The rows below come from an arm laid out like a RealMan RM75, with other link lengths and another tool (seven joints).
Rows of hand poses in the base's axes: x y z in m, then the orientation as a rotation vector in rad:
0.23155 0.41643 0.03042 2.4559 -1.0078 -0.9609
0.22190 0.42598 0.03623 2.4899 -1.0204 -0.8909
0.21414 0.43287 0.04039 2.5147 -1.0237 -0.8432
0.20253 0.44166 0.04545 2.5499 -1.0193 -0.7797
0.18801 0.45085 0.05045 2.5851 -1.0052 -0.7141
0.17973 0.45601 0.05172 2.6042 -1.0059 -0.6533
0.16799 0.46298 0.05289 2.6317 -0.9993 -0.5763
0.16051 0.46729 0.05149 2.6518 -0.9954 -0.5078
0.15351 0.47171 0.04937 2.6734 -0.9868 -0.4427
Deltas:
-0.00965 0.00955 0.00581 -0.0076 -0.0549 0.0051
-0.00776 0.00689 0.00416 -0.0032 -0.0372 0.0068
-0.01161 0.00879 0.00506 -0.0019 -0.0490 0.0148
-0.01452 0.00919 0.00500 -0.0023 -0.0484 0.0214
-0.00828 0.00516 0.00127 -0.0104 -0.0418 0.0093
-0.01174 0.00697 0.00117 -0.0097 -0.0535 0.0167
-0.00748 0.00431 -0.00140 -0.0104 -0.0466 0.0128
-0.00700 0.00442 -0.00212 -0.0071 -0.0447 0.0154

